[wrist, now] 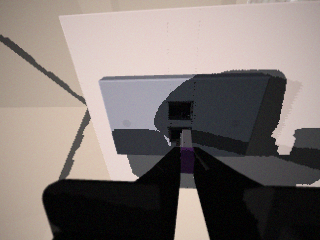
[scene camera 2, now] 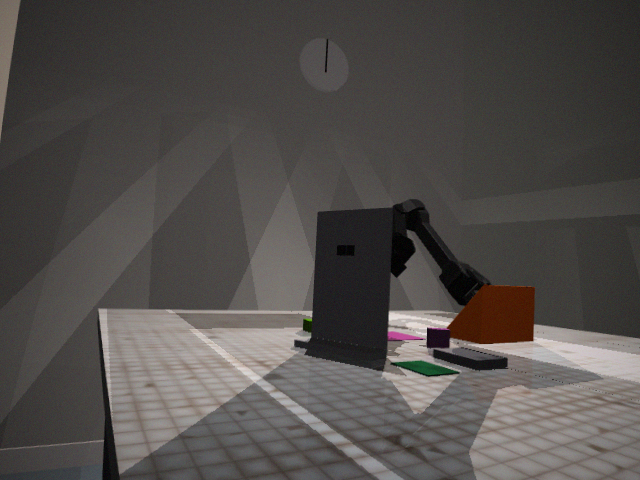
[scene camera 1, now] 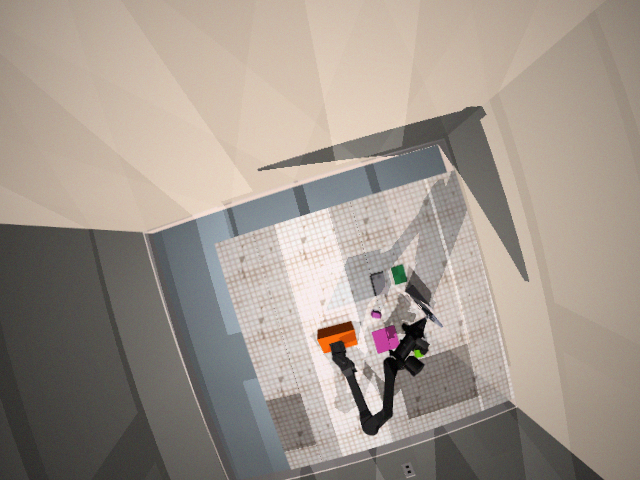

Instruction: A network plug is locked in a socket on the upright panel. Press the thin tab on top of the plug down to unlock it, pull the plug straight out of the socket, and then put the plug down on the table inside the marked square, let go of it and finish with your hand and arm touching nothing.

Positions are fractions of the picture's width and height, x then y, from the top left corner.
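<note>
Upright panel (scene camera 2: 0.55, 0.62) visible, including in the wrist view (wrist: 0.74, 0.34). My gripper (wrist: 0.58, 0.64) visible as well.
</note>
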